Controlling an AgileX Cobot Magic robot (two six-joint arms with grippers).
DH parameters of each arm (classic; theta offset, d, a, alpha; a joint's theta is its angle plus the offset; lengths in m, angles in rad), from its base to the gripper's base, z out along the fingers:
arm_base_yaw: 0 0.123 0 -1.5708
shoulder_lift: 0.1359 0 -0.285 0
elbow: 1.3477 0 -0.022 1.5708
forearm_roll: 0 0.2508 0 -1.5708
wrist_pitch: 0 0 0.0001 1.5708
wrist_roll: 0 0.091 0 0
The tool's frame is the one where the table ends.
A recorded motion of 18 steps. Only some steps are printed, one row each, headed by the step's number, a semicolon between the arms.
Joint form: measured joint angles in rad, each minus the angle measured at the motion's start. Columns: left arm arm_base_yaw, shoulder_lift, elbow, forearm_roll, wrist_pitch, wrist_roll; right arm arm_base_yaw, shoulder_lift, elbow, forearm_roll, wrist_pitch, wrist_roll.
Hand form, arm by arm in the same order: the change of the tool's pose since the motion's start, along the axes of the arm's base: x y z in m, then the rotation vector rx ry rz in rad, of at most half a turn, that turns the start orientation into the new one. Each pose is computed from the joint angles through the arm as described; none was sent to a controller.
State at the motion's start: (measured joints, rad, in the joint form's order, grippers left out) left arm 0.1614 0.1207 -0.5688 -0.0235 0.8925 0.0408; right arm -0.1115 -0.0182 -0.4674 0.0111 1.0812 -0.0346
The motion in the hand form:
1: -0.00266 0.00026 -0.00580 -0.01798 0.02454 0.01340; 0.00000 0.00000 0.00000 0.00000 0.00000 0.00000
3: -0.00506 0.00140 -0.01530 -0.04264 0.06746 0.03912; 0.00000 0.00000 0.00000 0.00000 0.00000 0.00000
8: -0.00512 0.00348 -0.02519 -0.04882 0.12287 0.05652; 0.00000 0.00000 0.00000 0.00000 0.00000 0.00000
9: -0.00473 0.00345 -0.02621 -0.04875 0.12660 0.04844; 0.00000 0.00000 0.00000 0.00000 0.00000 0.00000
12: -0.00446 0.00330 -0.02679 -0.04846 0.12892 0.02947; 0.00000 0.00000 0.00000 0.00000 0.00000 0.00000
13: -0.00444 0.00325 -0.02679 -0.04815 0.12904 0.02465; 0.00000 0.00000 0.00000 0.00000 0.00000 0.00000
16: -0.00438 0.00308 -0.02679 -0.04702 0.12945 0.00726; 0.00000 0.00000 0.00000 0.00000 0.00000 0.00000
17: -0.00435 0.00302 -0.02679 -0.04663 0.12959 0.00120; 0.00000 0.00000 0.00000 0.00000 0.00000 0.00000
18: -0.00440 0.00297 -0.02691 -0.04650 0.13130 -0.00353; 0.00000 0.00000 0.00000 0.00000 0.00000 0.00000
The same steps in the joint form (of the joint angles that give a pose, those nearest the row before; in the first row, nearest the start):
1: 0.0000 -0.0158 0.0117 0.0100 0.0308 -0.0243; 0.0000 0.0000 0.0000 0.0000 0.0000 0.0000
3: 0.0001 -0.0330 0.0331 0.0306 0.0730 -0.0626; 0.0000 0.0000 0.0000 0.0000 0.0000 0.0000
8: -0.0088 -0.0376 0.0573 0.0584 0.1098 -0.0867; 0.0000 0.0000 0.0000 0.0000 0.0000 0.0000
9: -0.0168 -0.0376 0.0609 0.0582 0.1098 -0.0866; 0.0000 0.0000 0.0000 0.0000 0.0000 0.0000
12: -0.0363 -0.0376 0.0629 0.0584 0.1098 -0.0875; 0.0000 0.0000 0.0000 0.0000 0.0000 0.0000
13: -0.0411 -0.0376 0.0629 0.0583 0.1098 -0.0874; 0.0000 0.0000 0.0000 0.0000 0.0000 0.0000
16: -0.0585 -0.0376 0.0629 0.0583 0.1098 -0.0874; 0.0000 0.0000 0.0000 0.0000 0.0000 0.0000
17: -0.0645 -0.0376 0.0629 0.0583 0.1097 -0.0874; 0.0000 0.0000 0.0000 0.0000 0.0000 0.0000
18: -0.0694 -0.0376 0.0629 0.0583 0.1113 -0.0874; 0.0000 0.0000 0.0000 0.0000 0.0000 0.0000

